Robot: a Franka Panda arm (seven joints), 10 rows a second.
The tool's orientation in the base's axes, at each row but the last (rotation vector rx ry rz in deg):
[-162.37, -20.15, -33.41]
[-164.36, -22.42, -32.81]
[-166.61, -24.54, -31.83]
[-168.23, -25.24, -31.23]
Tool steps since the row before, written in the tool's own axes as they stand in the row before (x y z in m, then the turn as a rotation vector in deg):
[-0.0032, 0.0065, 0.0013, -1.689, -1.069, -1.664]
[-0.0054, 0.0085, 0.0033, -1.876, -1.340, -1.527]
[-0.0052, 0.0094, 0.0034, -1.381, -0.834, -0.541]
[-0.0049, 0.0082, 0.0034, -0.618, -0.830, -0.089]
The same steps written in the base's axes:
[-0.0006, -0.0064, -0.0036, -2.397, 0.252, 0.978]
[-0.0012, -0.0085, -0.0063, -2.595, 0.500, 0.815]
[-0.0006, -0.0095, -0.0060, -1.667, 0.339, 0.050]
[-0.0007, -0.0085, -0.0055, -0.834, 0.612, -0.089]

